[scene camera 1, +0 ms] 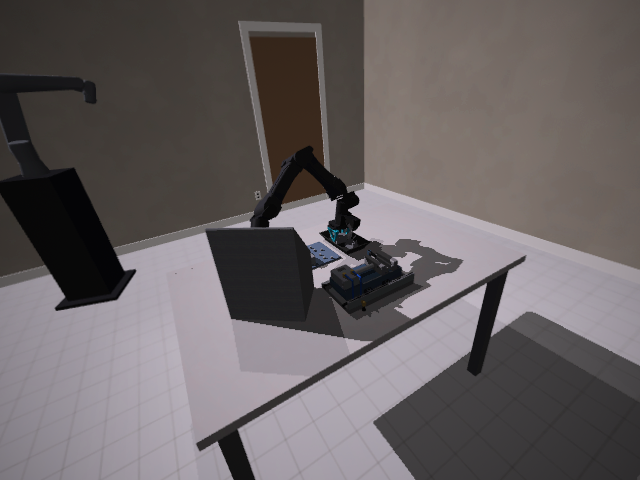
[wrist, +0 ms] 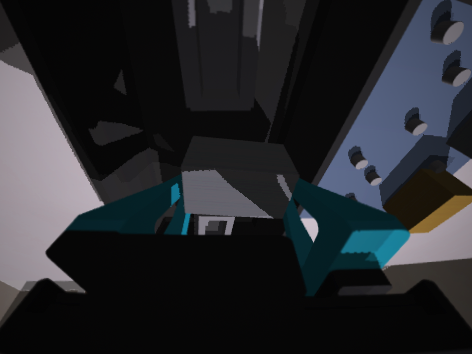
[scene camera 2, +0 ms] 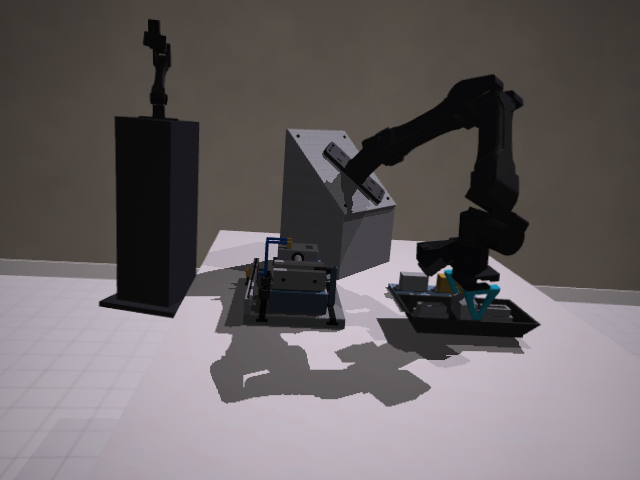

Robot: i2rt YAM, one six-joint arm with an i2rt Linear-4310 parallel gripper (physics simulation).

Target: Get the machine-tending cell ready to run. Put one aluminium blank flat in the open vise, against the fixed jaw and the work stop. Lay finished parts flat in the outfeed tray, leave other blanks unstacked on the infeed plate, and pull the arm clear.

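Places are measured from the arm's base along level axes (x ahead, y left, z up), in centimetres.
Pixels of known places: gripper, fingertip midpoint: (scene camera 1: pixel 338 239) (wrist: pixel 236 177) (scene camera 2: pixel 468 312); arm's base at its link origin: (scene camera 1: pixel 258 242) (scene camera 2: pixel 353 173).
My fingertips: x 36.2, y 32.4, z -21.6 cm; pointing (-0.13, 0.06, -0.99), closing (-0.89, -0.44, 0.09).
Observation:
For each thing: its top centre in the pictures, then the offset to it from my fingertips. "spot": a spot on its surface instead.
- plain grey block at its top centre: (wrist: pixel 240 203) (scene camera 2: pixel 465 296) (scene camera 1: pixel 339 234) dx +0.6, dy -1.0, dz +3.4 cm
- grey part at its top centre: (wrist: pixel 219 35) (scene camera 2: pixel 431 304) (scene camera 1: pixel 351 241) dx +4.4, dy -7.2, dz +2.0 cm
- pale ribbed part at its top centre: (wrist: pixel 214 235) (scene camera 2: pixel 495 306) dx -0.2, dy +4.7, dz +2.0 cm
- grey channelled part at a spot on its surface: (wrist: pixel 220 75) spot: dx +3.7, dy -5.8, dz +0.6 cm
- vise at its top centre: (scene camera 2: pixel 296 255) (scene camera 1: pixel 366 263) dx +1.4, dy -35.8, dz +7.2 cm
- blue infeed plate at its top centre: (wrist: pixel 404 154) (scene camera 1: pixel 314 254) dx -13.7, dy -6.6, dz -1.9 cm
- orange block at its top centre: (wrist: pixel 440 216) (scene camera 2: pixel 452 276) dx -20.0, dy -4.0, dz +1.7 cm
- Blue tubing at a spot on its surface: (scene camera 2: pixel 267 255) spot: dx -3.9, dy -44.1, dz +5.0 cm
My gripper (scene camera 1: pixel 339 239) (scene camera 2: pixel 467 308) (wrist: pixel 236 177) is shut on a plain grey block (wrist: pixel 230 192), low inside the black outfeed tray (scene camera 1: pixel 356 250) (scene camera 2: pixel 467 327). Whether the block touches the tray floor is hidden. In scene camera 2, one grey part (scene camera 2: pixel 433 308) lies in the tray left of the fingers and another pale ribbed part (scene camera 2: pixel 498 311) lies right of them. A grey channelled part (wrist: pixel 220 75) shows ahead of the block in the wrist view. The vise (scene camera 1: pixel 364 273) (scene camera 2: pixel 298 279) stands apart from the gripper; its jaw gap is hard to see.
The blue infeed plate (scene camera 1: pixel 324 252) (wrist: pixel 390 107) with round pegs lies beside the tray. It bears a grey block (scene camera 2: pixel 413 281); an orange block (scene camera 2: pixel 447 283) (wrist: pixel 425 200) is beside it. A sloped grey housing (scene camera 1: pixel 258 273) (scene camera 2: pixel 312 206) stands behind the vise. Blue tubing (scene camera 2: pixel 267 255) rises at the vise.

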